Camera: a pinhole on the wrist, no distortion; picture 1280 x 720 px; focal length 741.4 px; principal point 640.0 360.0 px. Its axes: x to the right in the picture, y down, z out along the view. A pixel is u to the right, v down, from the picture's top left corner.
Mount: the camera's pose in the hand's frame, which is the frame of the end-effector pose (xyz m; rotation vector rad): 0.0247 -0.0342 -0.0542 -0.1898 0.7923 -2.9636
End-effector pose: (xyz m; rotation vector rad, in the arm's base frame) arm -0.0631 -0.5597 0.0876 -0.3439 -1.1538 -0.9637
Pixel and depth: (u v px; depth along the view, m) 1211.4 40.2 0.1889
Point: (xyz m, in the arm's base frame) -0.2266 -0.4448 0.0529
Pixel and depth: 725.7 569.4 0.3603
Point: -0.4271 -0.6088 0.1344
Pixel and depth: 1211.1 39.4 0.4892
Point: -0.4993 -0.1542 0.0110
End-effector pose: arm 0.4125 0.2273 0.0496 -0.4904 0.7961 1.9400
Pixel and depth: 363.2 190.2 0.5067
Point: 0.4238 0.7523 0.1196
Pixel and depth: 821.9 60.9 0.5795
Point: 0.5439 0.6503 0.4422
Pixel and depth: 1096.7 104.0 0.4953
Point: 0.6503 0.4922 0.4780
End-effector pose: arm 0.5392 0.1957 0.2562 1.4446 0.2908 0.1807
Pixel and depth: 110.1 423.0 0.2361
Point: 0.7818 0.1285 0.0987
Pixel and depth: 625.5 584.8 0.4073
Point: 0.6798 -0.0394 -0.0664
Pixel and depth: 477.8 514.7 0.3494
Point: 0.7298 0.0171 0.0037
